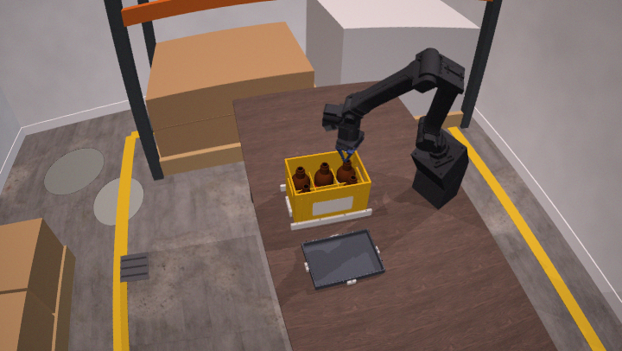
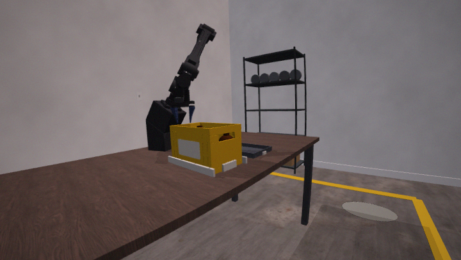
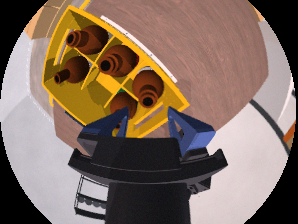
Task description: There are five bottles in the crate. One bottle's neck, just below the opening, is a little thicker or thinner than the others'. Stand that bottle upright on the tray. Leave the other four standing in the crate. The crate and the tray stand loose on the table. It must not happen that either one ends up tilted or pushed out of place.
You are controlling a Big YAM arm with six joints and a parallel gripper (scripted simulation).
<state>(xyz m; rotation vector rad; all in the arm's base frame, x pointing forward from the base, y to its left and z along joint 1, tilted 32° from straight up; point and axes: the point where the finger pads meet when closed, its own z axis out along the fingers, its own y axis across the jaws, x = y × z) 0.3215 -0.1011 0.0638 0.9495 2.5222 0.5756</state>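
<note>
Right now my hand is 11 cm above the yellow crate, 9 cm short of it and 5 cm to the right of it. Round my hand: glass bottle (17 cm ahead, 11 cm to the left, 10 cm below); dark tray (33 cm to the left, 18 cm below, 6 cm ahead).
</note>
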